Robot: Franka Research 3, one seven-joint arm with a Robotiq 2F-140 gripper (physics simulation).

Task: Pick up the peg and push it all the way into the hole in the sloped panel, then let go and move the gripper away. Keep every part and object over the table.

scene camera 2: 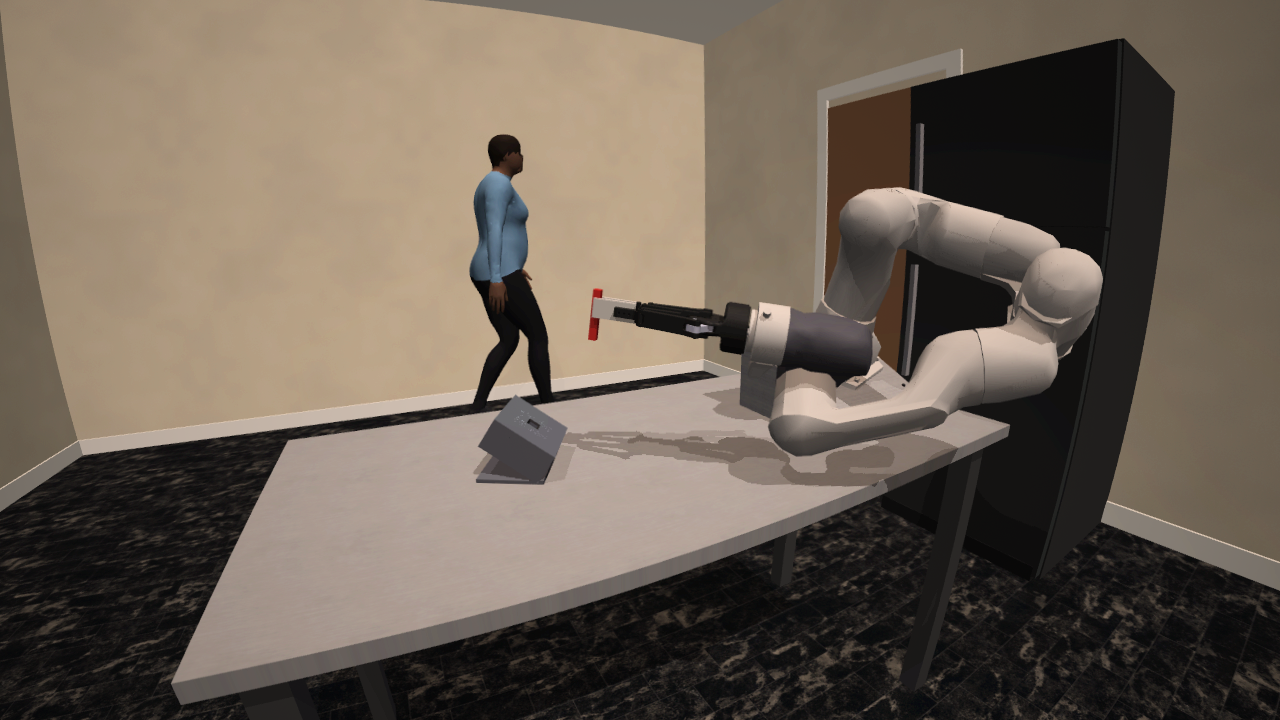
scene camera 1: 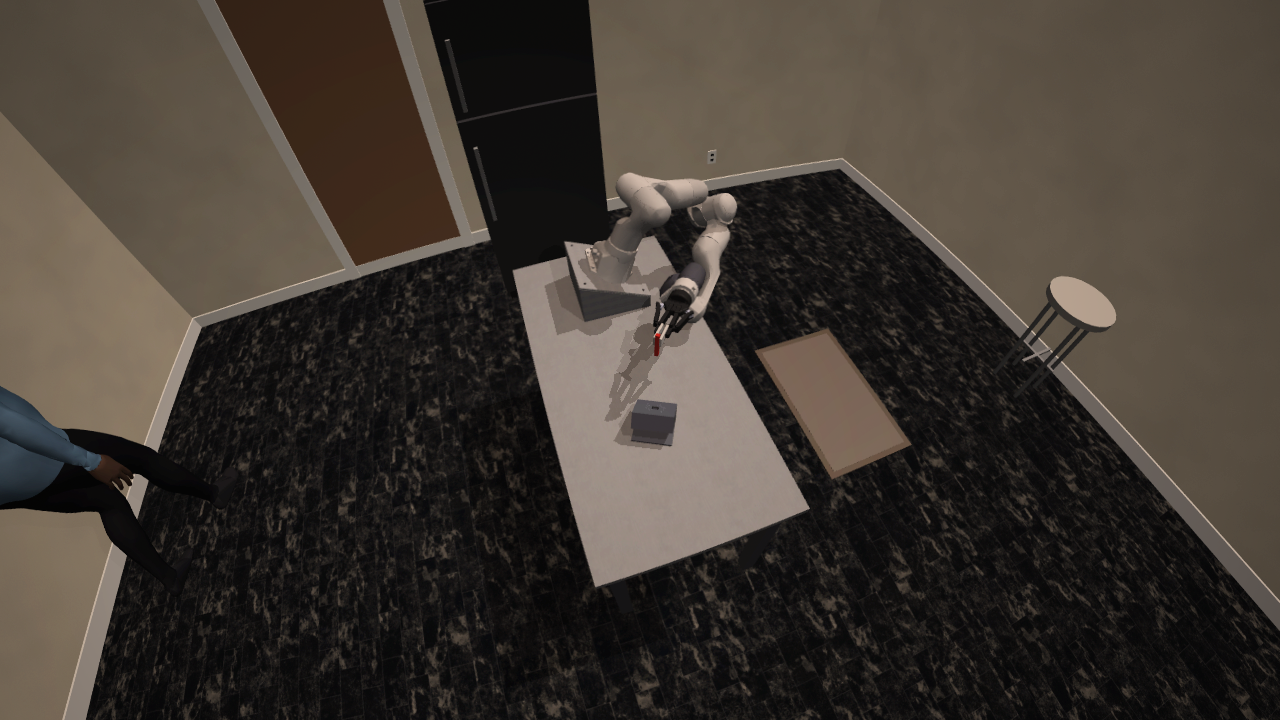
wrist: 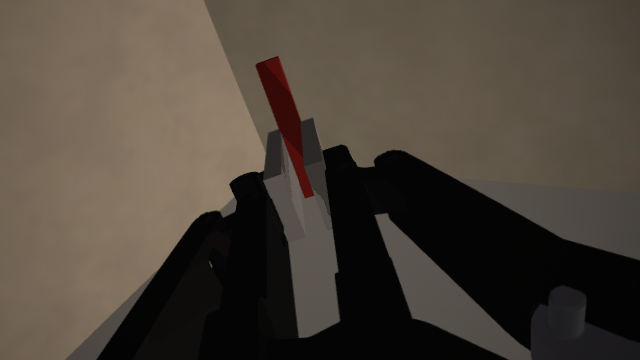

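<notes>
The red peg (scene camera 1: 657,346) (scene camera 2: 592,328) (wrist: 276,92) is a slim bar, close to upright in scene camera 2. My gripper (scene camera 1: 660,332) (scene camera 2: 612,309) (wrist: 299,149) is shut on it with light-coloured finger pads and points roughly level, well above the table. One peg end sticks out beyond the pads in the wrist view. The grey block with the sloped panel (scene camera 1: 654,424) (scene camera 2: 528,446) stands on the table, apart from the peg and lower than it. Its small dark hole (scene camera 1: 655,408) (scene camera 2: 534,423) shows in the upper face. The block does not show in the wrist view.
The pale table (scene camera 1: 680,528) (scene camera 2: 402,537) carries the block and, at its far end, the arm's wedge-shaped base (scene camera 1: 614,306). A black fridge (scene camera 1: 537,161) (scene camera 2: 1002,179) stands behind the arm. A person (scene camera 1: 35,456) (scene camera 2: 503,223) is beyond the table. A stool (scene camera 1: 1081,302) stands away from it.
</notes>
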